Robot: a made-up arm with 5 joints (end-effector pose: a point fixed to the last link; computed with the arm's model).
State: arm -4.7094 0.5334 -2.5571 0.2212 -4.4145
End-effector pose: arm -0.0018 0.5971 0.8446 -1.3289 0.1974 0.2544
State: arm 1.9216 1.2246 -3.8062 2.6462 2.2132
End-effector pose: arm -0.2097 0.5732 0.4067 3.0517 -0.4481 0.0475
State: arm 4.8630 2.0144 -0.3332 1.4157 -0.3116
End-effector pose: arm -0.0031 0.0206 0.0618 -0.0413 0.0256 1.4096
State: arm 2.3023 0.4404 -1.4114 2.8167 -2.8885
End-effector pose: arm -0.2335 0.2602 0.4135 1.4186 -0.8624 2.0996
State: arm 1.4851 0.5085 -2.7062 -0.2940 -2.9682
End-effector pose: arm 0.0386 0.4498 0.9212 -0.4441 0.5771 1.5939
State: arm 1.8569 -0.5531 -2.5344 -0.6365 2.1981
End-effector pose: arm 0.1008 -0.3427 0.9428 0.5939 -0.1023 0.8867
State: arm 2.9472 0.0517 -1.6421 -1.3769 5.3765
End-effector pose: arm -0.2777 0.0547 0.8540 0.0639 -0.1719 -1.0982
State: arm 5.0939 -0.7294 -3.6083 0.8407 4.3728
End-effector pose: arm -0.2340 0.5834 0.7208 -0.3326 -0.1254 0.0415
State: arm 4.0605 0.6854 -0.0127 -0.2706 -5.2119
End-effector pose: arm -0.1575 -0.2063 0.1029 0.2194 2.8736 0.4927
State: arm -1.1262 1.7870 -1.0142 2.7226 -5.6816
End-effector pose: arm 0.0904 -0.1898 -0.0177 0.3104 -0.3633 2.5815
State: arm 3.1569 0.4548 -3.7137 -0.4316 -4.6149
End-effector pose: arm -0.0163 -0.0003 0.8793 0.4545 0.4186 1.6367
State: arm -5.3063 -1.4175 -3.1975 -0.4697 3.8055
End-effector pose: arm -0.4242 -0.6282 0.1914 0.3279 -2.0783 1.0511
